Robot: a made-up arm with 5 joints. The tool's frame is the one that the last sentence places.
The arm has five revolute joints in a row. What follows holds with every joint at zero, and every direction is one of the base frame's. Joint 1 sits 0.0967 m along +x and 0.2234 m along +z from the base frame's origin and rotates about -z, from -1.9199 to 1.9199 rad. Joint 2 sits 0.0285 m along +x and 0.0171 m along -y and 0.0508 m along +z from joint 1 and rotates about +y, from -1.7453 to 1.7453 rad. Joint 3 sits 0.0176 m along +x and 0.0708 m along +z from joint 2 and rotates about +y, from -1.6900 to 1.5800 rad. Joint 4 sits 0.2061 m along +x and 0.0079 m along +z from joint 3 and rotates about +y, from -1.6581 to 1.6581 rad. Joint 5 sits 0.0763 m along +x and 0.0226 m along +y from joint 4 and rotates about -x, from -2.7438 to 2.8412 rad. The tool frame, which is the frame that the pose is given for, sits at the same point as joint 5; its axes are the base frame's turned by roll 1.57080, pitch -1.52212 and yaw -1.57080 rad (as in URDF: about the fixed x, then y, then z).
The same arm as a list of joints. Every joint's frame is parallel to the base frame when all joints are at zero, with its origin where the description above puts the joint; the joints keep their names.
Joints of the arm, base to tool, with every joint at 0 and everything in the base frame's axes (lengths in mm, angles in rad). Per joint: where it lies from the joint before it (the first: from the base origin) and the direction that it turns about. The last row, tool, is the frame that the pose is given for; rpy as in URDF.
joint 1: axis 0 0 -1 offset 96.7 0 223.4
joint 2: axis 0 1 0 offset 28.5 -17.1 50.8
joint 3: axis 0 1 0 offset 17.6 0 70.8
joint 4: axis 0 1 0 offset 206.1 0 7.9
joint 5: axis -1 0 0 offset 76.3 22.6 0
tool: offset 0 0 0 rpy 1.5708 -1.5221 -1.5708
Joint limits (rad, base to tool): -1.9199..1.9199 -1.7453..1.7453 -1.69..1.58 -1.6581..1.6581 -2.7438..2.8412

